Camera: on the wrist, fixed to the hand. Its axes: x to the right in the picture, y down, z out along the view.
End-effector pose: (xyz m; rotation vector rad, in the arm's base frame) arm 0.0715 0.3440 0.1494 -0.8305 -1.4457 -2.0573
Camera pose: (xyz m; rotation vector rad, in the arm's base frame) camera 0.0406 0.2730 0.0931 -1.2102 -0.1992 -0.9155
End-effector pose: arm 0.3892 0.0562 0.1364 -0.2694 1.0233 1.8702
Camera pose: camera 0.4060 -0.0123 0.0716 -0.3560 -0.9740 -2.4404
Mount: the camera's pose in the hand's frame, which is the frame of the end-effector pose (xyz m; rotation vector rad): -0.0156 -0.0351 -0.0877 -0.1466 0.1628 1.5681
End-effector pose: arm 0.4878 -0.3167 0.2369 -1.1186 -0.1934 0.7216
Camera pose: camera 0.5337 -0.4006 0.2315 -1.3446 0.9015 1.9836
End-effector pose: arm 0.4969 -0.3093 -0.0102 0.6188 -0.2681 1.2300
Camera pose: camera 0.5128 -0.2782 -0.0994 0.0609 -0.7650 2.7014
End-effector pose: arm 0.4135 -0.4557 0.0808 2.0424 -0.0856 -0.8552
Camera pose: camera 0.4455 -0.3665 0.0943 1.2701 -1.2679 0.2998
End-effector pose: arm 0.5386 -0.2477 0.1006 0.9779 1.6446 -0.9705
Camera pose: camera 0.4813 -0.1825 0.1409 1.7520 0.5863 0.3048
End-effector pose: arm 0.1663 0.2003 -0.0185 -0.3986 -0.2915 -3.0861
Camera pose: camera 0.1580 0.2183 -0.1122 -0.1863 0.2004 -1.5673
